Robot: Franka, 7 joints.
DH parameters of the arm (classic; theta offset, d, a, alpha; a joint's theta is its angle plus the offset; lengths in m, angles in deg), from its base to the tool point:
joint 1: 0 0.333 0 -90
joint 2: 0 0 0 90
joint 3: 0 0.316 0.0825 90
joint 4: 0 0 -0.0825 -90
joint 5: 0 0.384 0 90
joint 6: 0 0 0.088 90
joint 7: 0 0.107 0 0
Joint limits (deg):
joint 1: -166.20..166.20
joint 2: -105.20..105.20
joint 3: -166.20..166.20
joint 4: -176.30..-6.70
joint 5: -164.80..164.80
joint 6: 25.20..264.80
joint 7: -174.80..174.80
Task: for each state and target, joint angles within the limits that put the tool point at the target. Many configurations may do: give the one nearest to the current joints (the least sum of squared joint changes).
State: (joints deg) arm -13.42 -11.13 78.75 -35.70 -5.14 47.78 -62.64
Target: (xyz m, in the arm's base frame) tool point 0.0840 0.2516 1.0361
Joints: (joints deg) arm -15.57 -6.31 74.70 -20.87 -7.65 68.43 -62.64
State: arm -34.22 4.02 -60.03 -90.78 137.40 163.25 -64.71
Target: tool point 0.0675 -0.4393 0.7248
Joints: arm -30.63 -30.88 -32.56 -106.06 144.02 179.54 -64.71
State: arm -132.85 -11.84 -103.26 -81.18 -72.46 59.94 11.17
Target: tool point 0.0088 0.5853 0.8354
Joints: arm -132.18 -21.33 -105.95 -56.90 -83.31 86.20 11.17
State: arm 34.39 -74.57 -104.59 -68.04 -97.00 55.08 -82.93
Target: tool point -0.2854 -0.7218 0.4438
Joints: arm 42.09 -66.69 -99.08 -52.59 -106.93 78.59 -82.93
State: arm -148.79 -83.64 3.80 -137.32 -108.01 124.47 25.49
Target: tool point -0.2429 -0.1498 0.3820
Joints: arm -146.98 -52.33 4.56 -175.58 -106.73 130.29 25.49
